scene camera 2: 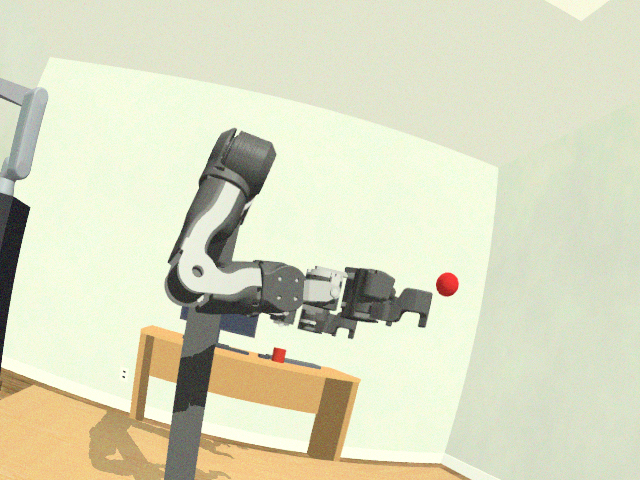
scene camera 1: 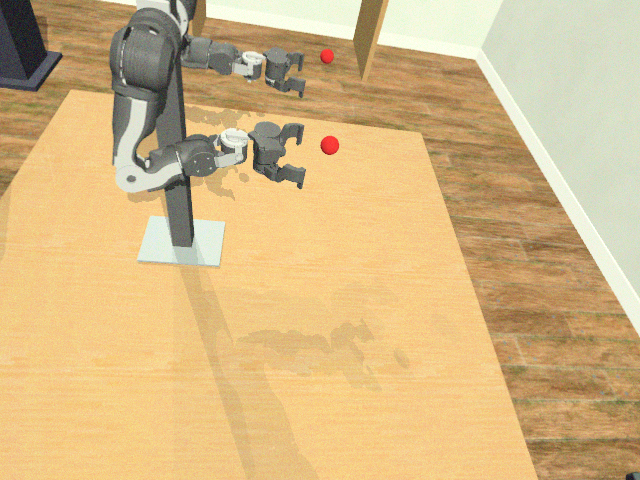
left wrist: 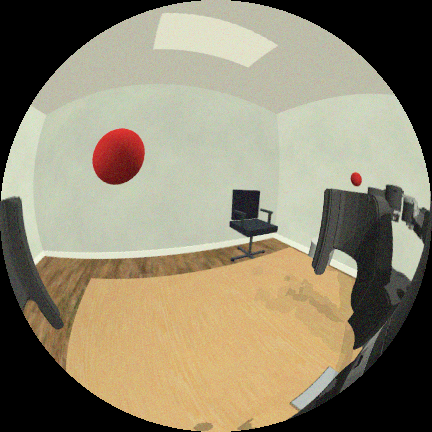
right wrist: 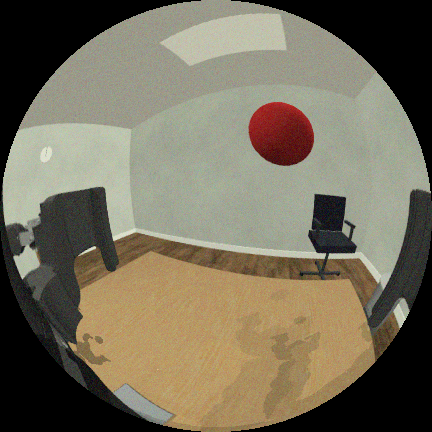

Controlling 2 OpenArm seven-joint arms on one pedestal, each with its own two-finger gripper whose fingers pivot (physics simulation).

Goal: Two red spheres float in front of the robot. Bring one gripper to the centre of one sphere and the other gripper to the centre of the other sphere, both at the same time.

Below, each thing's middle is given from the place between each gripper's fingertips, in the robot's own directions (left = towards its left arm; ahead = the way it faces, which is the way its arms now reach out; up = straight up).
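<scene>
From my left hand, the pale base plate (scene camera 1: 156, 247) is a long way behind, and it is also far to the right and far below.
Measured from my right hand, the pale base plate sits far behind and a good way to the left, and it is well below too.
</scene>
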